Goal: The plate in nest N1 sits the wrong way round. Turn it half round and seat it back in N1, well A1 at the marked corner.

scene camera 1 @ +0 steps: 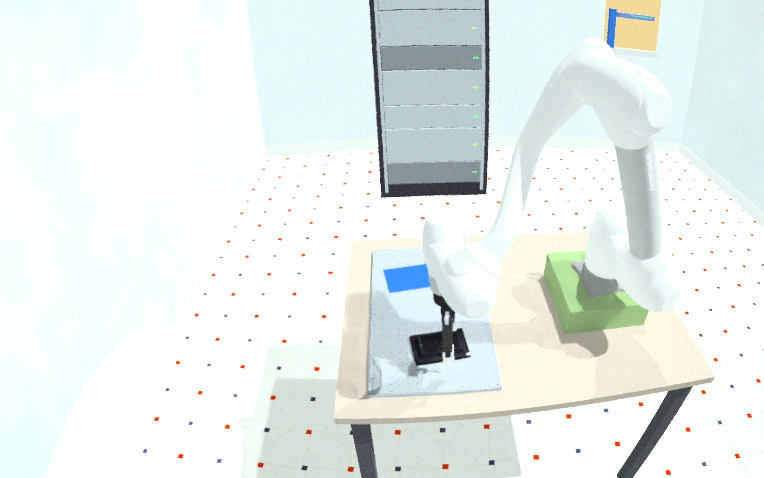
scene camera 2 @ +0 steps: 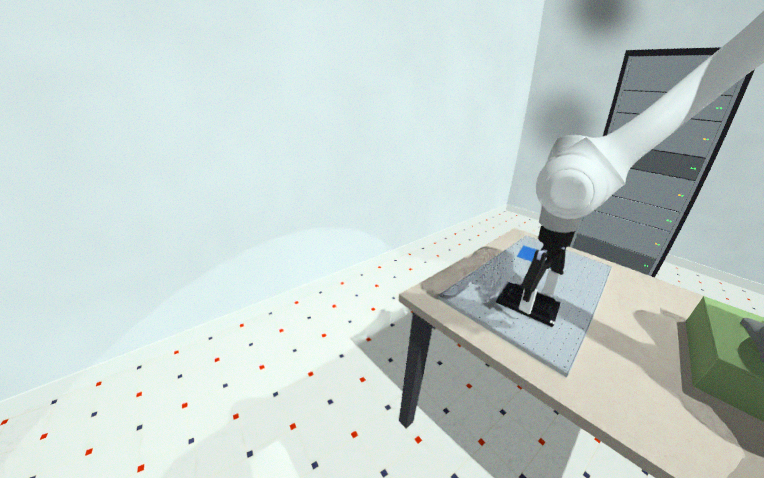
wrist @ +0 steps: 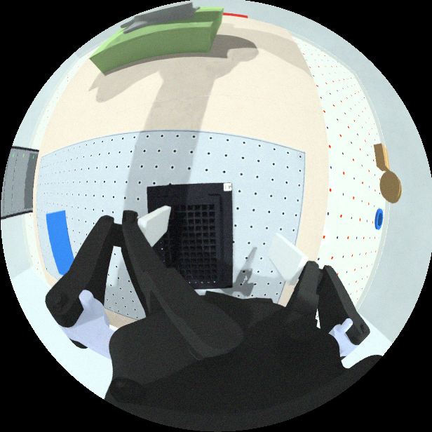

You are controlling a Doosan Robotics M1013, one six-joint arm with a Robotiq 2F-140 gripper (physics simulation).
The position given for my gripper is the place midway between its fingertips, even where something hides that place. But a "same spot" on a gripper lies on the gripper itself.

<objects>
my gripper: scene camera 1; scene camera 2; wrist 221, 232
same spot on my gripper: (scene camera 2: 538, 266) = (scene camera 1: 449, 330)
</objects>
